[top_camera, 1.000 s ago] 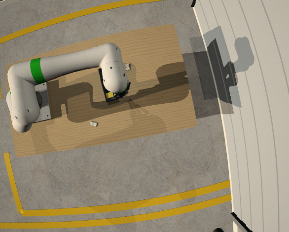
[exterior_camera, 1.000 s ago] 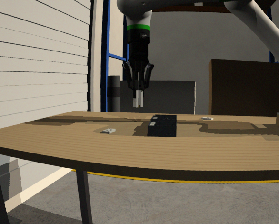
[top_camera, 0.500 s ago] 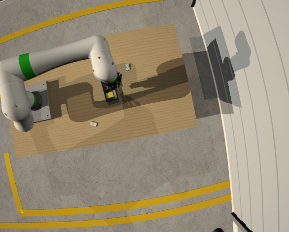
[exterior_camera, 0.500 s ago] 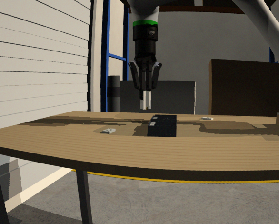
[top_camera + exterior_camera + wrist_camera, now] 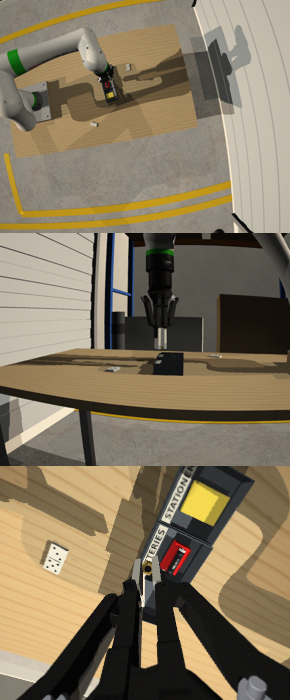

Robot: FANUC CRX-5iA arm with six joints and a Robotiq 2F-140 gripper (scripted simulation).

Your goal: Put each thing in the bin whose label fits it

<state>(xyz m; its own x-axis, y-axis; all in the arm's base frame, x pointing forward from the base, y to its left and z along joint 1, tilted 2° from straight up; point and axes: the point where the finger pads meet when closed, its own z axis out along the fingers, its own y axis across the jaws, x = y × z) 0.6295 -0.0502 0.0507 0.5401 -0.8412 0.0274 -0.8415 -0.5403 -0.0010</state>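
The black piece lies 4 cm behind my hand, 1 cm to the right of it and 6 cm below it. Round my hand: nut: 3 cm below; then red battery: 4 cm behind, 8 cm below; then black three-part bin: 3 cm behind, 1 cm to the right, 7 cm below.
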